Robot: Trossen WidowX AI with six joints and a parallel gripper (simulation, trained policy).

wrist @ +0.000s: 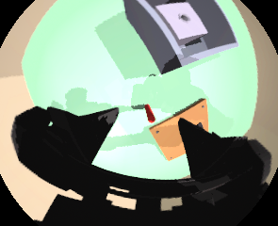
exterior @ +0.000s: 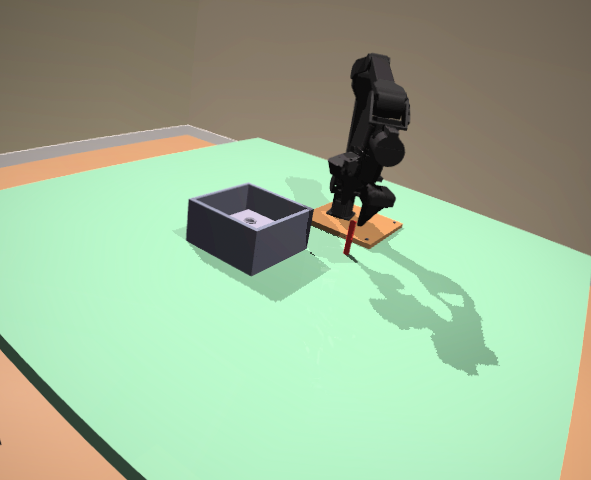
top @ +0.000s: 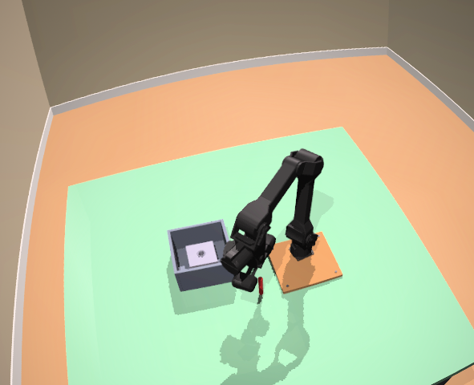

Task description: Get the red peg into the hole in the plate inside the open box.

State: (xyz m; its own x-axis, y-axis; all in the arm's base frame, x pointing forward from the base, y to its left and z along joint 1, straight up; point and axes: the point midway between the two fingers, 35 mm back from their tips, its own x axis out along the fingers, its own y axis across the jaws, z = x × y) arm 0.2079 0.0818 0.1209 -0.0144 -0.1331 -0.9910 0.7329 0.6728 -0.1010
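Now: gripper tip 6 cm above the red peg and 2 cm past it. Round my gripper tip: dark grey box: 19 cm to the right, 10 cm ahead, 7 cm below.
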